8 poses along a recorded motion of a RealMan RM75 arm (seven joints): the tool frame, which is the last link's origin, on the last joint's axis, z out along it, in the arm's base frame.
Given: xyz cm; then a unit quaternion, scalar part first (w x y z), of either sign.
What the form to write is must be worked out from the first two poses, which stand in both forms.
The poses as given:
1: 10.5 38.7 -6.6 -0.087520 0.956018 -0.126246 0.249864
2: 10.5 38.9 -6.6 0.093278 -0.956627 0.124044 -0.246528
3: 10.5 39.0 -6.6 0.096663 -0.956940 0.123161 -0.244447
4: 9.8 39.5 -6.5 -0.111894 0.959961 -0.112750 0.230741
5: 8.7 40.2 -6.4 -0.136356 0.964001 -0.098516 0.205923
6: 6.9 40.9 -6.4 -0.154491 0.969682 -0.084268 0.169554
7: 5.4 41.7 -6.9 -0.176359 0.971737 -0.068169 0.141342
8: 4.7 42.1 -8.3 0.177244 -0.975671 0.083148 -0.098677
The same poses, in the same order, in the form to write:
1:
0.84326 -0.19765 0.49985
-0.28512 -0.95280 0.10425
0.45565 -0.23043 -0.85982
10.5 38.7 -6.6

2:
0.84767 -0.19134 0.49481
-0.28332 -0.95182 0.11730
0.44853 -0.23963 -0.86105
10.5 38.9 -6.6

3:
0.85015 -0.18846 0.49165
-0.28297 -0.95098 0.12479
0.44403 -0.24521 -0.86180
10.5 39.0 -6.6

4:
0.86809 -0.16483 0.46824
-0.26811 -0.94953 0.16280
0.41777 -0.26686 -0.86848
9.8 39.5 -6.5

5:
0.89578 -0.13378 0.42389
-0.24610 -0.94340 0.22232
0.37015 -0.30347 -0.87801
8.7 40.2 -6.4

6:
0.92830 -0.11104 0.35486
-0.21582 -0.93806 0.27104
0.30279 -0.32819 -0.89477
6.9 40.9 -6.4

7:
0.95075 -0.08263 0.29874
-0.18234 -0.92850 0.32348
0.25065 -0.36202 -0.89784
5.4 41.7 -6.9

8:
0.96670 -0.12727 0.22203
-0.19723 -0.92334 0.32945
0.16308 -0.36227 -0.91769
4.7 42.1 -8.3

